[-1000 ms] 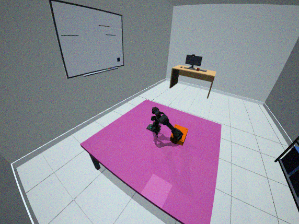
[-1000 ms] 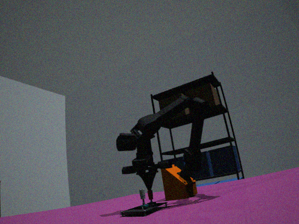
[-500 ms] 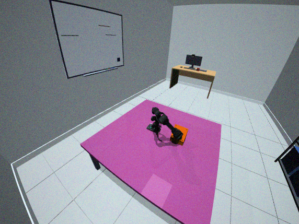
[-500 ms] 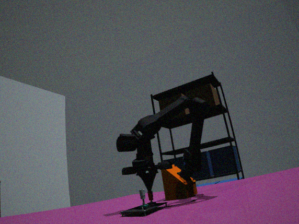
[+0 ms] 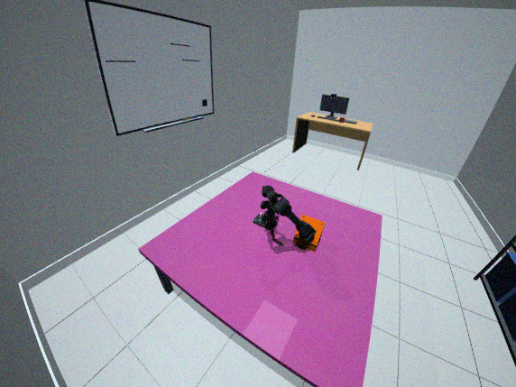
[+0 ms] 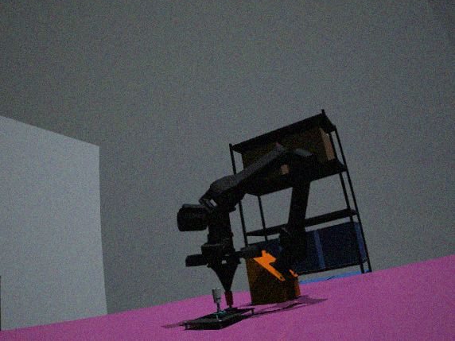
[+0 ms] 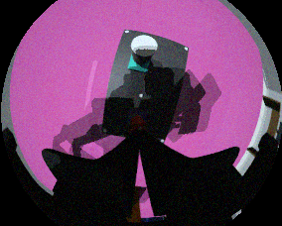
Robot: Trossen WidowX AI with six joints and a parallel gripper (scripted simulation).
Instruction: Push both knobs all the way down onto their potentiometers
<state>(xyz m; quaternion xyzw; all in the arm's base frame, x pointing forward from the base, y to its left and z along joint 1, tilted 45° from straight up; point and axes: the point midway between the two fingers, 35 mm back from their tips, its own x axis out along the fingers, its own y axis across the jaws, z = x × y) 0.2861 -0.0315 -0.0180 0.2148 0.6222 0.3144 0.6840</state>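
My gripper tip is now 1 cm above the red knob.
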